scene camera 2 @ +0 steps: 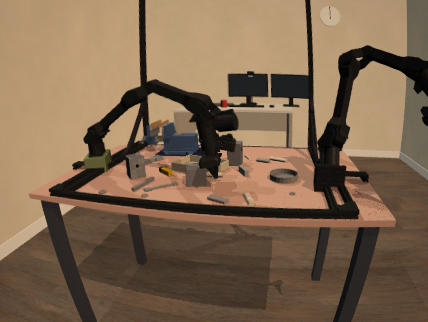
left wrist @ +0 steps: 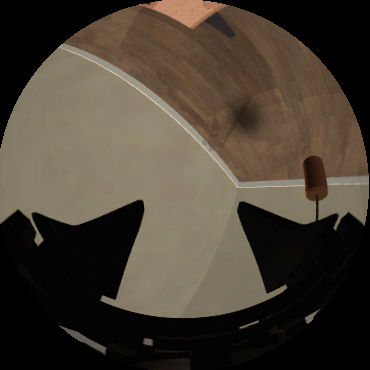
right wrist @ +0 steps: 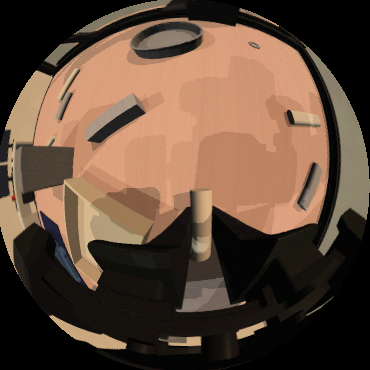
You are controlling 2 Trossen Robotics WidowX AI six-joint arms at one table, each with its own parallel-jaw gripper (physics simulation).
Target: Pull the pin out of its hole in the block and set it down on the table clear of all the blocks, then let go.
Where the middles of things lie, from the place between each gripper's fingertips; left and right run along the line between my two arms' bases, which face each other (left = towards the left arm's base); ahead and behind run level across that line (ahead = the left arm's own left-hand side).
Right now the round dish (right wrist: 170, 38) is 300 mm behind my left hand, 510 mm to the right of it and 240 mm below it. The rest, counted from my left hand: cream pin (right wrist: 200, 198) 210 mm behind, 750 mm to the right, 220 mm below; short grey bar (right wrist: 130, 107) 320 mm behind, 660 mm to the right, 240 mm below; shallow tray (right wrist: 89, 214) 340 mm behind, 840 mm to the right, 230 mm below.
Now: right hand 20 mm to the left of the cream pin and 10 mm below it. Round my right hand: short grey bar: 100 mm behind, 70 mm to the left, 10 mm below; round dish: 80 mm behind, 220 mm to the left, 10 mm below; shallow tray: 130 mm behind, 100 mm to the right.
